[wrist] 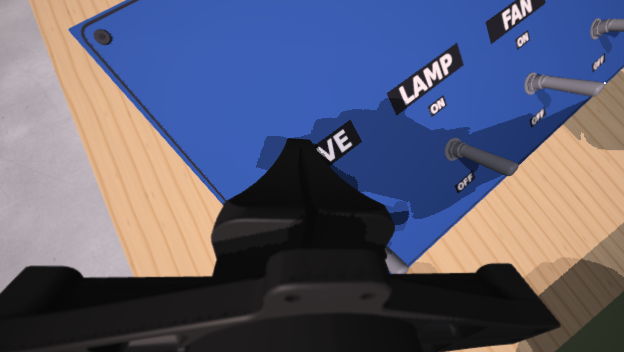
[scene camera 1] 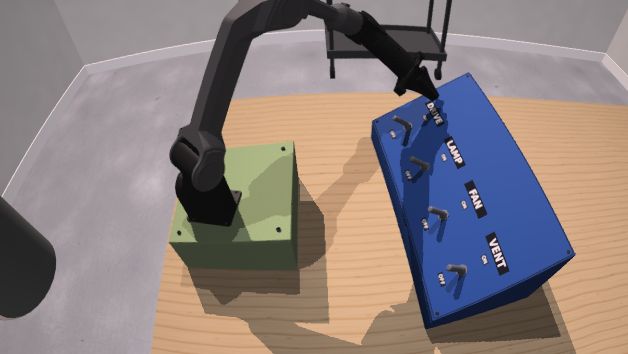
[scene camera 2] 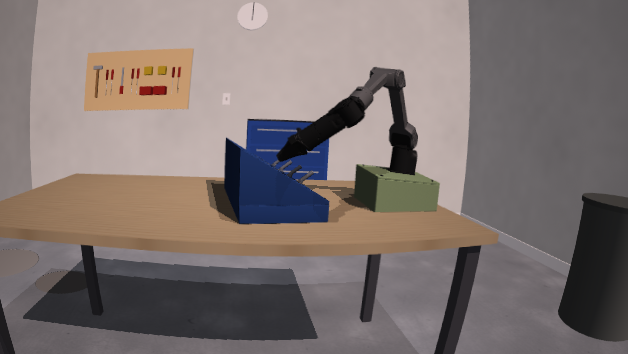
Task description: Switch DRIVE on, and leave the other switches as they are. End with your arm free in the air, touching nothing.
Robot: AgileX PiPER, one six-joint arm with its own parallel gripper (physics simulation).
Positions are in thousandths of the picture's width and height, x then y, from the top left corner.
Scene:
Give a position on a blue switch panel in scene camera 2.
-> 415, 547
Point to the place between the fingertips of my gripper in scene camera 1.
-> At 693, 278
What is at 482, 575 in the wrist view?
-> My gripper.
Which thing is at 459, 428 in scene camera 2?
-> My gripper.

